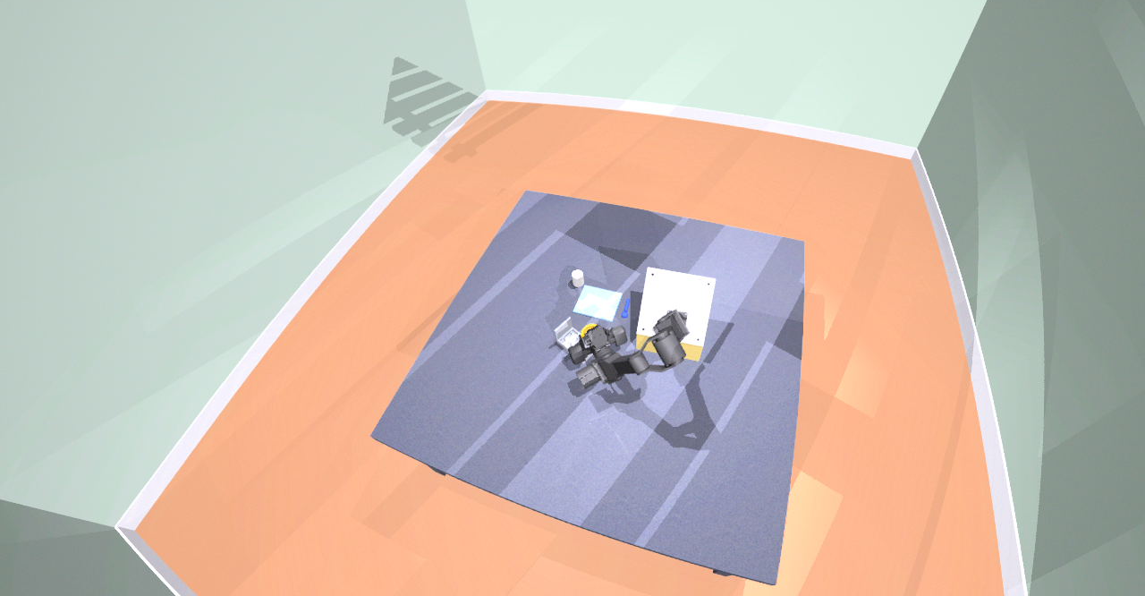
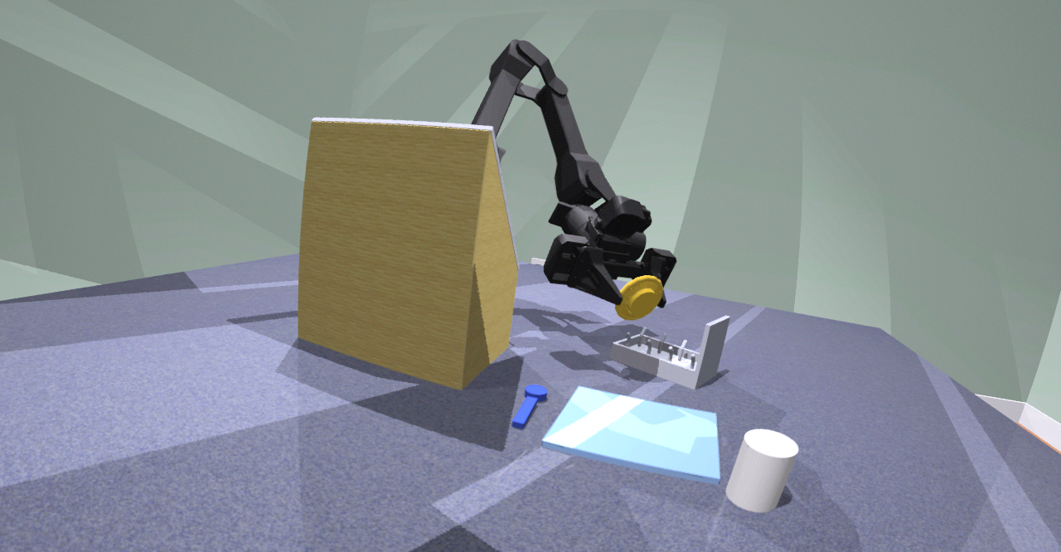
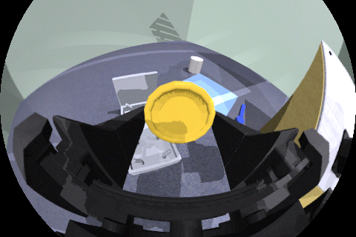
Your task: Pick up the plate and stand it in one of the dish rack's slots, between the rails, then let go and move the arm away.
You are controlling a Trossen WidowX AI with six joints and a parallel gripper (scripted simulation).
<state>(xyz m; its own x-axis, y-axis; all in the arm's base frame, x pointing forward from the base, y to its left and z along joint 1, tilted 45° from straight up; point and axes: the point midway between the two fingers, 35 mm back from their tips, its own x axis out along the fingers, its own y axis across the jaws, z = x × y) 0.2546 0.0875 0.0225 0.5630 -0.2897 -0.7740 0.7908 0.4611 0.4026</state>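
The grey dish rack is 40 mm ahead of my gripper tip, 20 mm to the left of it and 60 mm below it. The rest, counted from my gripper tip: yellow plate 10 mm to the left; then pale blue flat board 20 mm ahead, 180 mm to the right, 80 mm below; then blue spoon 90 mm behind, 160 mm to the right, 80 mm below.
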